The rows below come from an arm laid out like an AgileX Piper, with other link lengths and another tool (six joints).
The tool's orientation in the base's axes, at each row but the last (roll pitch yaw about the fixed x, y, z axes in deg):
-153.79, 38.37, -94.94
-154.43, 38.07, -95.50
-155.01, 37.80, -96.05
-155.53, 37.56, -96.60
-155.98, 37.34, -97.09
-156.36, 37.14, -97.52
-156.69, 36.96, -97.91
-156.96, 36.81, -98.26
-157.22, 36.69, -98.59
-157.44, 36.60, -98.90
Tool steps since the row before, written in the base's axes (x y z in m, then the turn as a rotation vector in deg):
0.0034, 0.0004, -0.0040, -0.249, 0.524, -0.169
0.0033, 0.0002, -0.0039, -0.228, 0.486, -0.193
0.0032, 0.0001, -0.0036, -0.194, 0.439, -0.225
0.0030, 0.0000, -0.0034, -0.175, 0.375, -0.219
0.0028, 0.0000, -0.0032, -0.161, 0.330, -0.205
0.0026, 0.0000, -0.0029, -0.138, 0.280, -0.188
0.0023, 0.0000, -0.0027, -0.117, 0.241, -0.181
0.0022, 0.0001, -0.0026, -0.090, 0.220, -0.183
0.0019, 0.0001, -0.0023, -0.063, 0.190, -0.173
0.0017, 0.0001, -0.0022, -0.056, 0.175, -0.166
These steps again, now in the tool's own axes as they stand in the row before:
0.0019, -0.0014, 0.0047, -0.288, 0.459, 0.268
0.0020, -0.0015, 0.0045, -0.245, 0.435, 0.276
0.0019, -0.0016, 0.0042, -0.191, 0.400, 0.291
0.0018, -0.0015, 0.0039, -0.146, 0.358, 0.264
0.0017, -0.0014, 0.0036, -0.120, 0.325, 0.238
0.0015, -0.0014, 0.0033, -0.093, 0.282, 0.211
0.0014, -0.0012, 0.0031, -0.069, 0.247, 0.197
0.0012, -0.0011, 0.0030, -0.054, 0.216, 0.201
0.0011, -0.0009, 0.0026, -0.040, 0.179, 0.191
0.0010, -0.0008, 0.0025, -0.033, 0.165, 0.182

